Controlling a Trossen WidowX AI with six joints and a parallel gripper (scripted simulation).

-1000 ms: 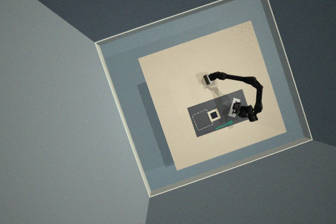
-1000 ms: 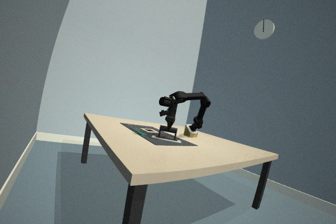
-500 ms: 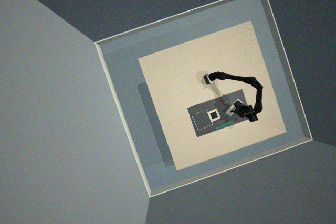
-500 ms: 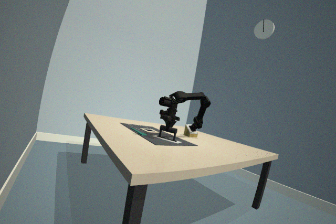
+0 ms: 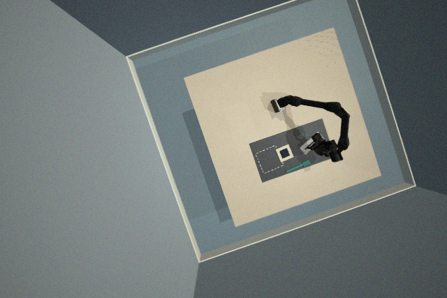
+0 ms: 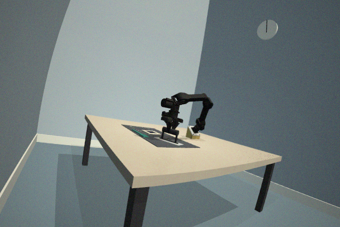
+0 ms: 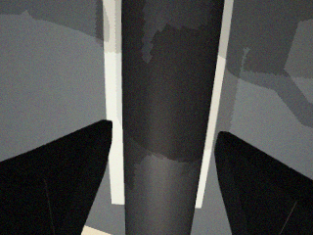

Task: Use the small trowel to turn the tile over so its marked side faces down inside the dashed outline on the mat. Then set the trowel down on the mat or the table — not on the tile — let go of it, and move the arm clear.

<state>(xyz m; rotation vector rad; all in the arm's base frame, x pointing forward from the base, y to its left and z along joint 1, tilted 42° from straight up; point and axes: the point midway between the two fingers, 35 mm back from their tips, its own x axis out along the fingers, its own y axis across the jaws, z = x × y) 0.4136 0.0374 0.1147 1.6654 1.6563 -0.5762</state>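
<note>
My gripper tip is now 30 mm above the small trowel, 20 mm to the left of it and 10 mm short of it. Also, from my gripper tip: dark mat (170 mm to the right, 80 mm below, 20 mm behind); tile (240 mm to the right, 60 mm below, 40 mm behind); thin teal tool (170 mm to the right, 120 mm ahead, 60 mm below).
</note>
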